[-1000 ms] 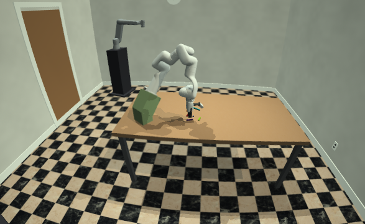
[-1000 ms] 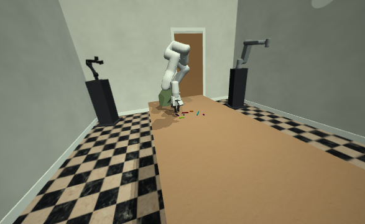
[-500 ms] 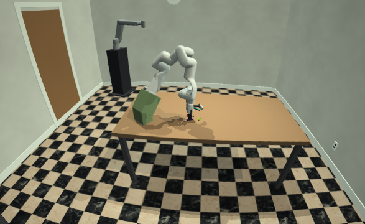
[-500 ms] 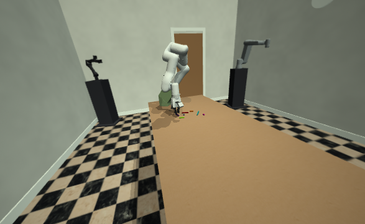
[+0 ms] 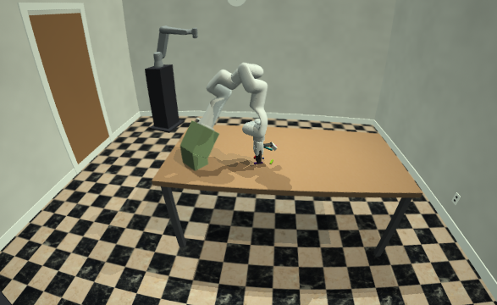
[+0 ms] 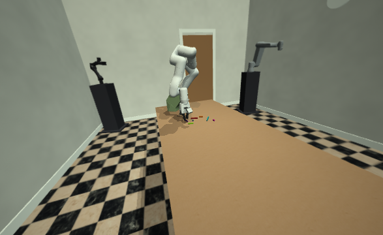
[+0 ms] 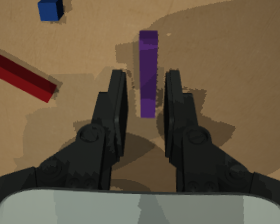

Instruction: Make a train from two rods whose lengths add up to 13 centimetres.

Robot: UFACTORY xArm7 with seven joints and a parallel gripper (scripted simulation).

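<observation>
My gripper is now 3 cm above the purple rod. Round my hand: red rod: 4 cm behind, 8 cm to the left, 3 cm below; then small blue rod: 1 cm ahead, 7 cm to the left, 3 cm below; then lime rod: 8 cm ahead, 4 cm to the left, 3 cm below.
</observation>
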